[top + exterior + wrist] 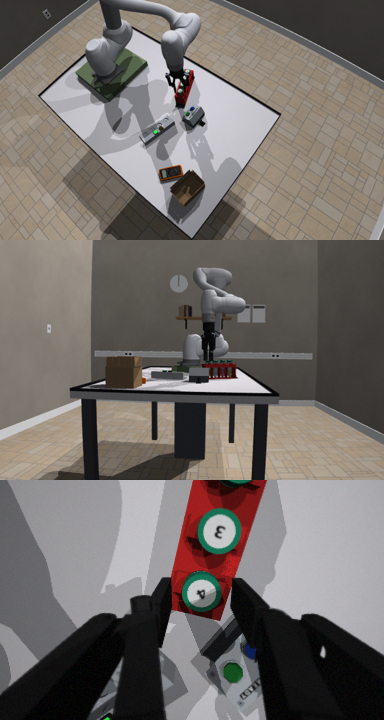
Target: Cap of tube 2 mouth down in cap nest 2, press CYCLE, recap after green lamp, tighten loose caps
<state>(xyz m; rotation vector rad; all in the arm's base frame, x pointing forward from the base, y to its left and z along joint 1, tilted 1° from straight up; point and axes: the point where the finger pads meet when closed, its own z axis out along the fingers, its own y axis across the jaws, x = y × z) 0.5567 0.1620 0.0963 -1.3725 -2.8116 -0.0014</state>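
The green key lies 120 mm ahead of my hand, 80 mm below it and 70 mm to the right of it. Also, from my hand: orange multimeter: 400 mm to the right, 260 mm ahead, 130 mm below; then grey key housing: 140 mm ahead, 100 mm below, 50 mm to the right; then blue key: 120 mm ahead, 80 mm below, 30 mm to the right.
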